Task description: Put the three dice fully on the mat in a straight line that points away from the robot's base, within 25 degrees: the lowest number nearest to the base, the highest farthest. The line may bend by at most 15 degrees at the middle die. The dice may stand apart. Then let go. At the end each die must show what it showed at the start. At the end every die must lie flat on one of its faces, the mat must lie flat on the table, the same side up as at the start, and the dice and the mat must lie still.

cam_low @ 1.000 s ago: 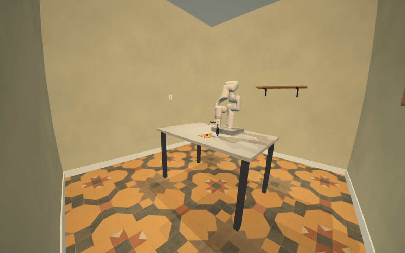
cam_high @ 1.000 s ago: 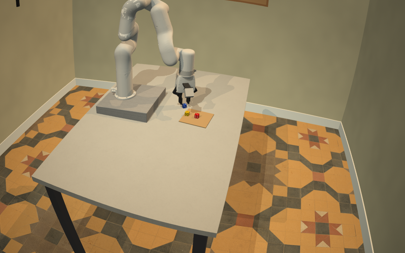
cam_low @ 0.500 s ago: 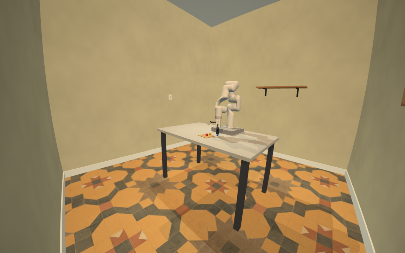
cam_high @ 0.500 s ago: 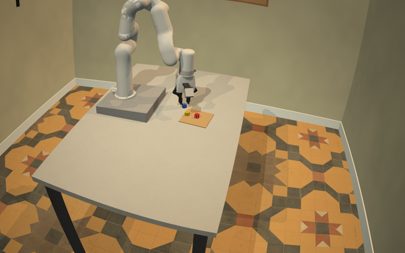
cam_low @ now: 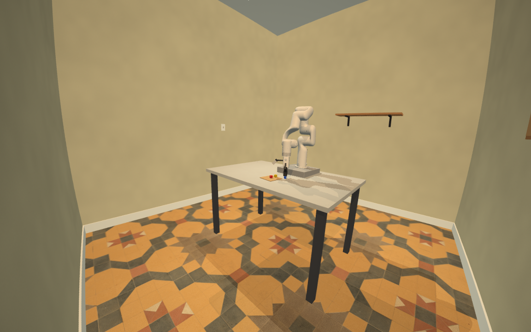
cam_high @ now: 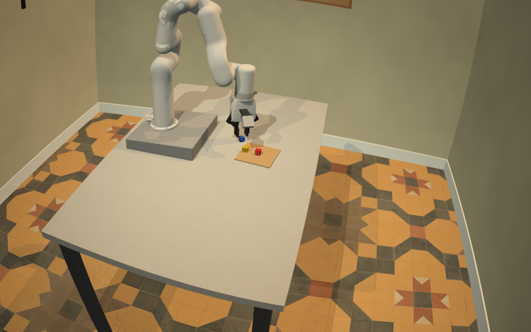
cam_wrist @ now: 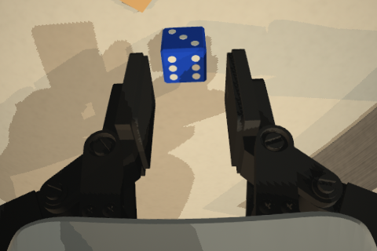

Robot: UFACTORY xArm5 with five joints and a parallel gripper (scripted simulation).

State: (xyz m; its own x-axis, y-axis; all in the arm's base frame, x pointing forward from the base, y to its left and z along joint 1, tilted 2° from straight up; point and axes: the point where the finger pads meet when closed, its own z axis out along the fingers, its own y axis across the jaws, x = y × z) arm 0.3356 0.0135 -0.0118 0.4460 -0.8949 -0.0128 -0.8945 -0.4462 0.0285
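Now: the blue die 4 cm below my hand. Also, from my hand: red die: 8 cm ahead, 9 cm to the right, 3 cm below; yellow die: 3 cm ahead, 8 cm to the right, 3 cm below; mat: 8 cm ahead, 9 cm to the right, 4 cm below.
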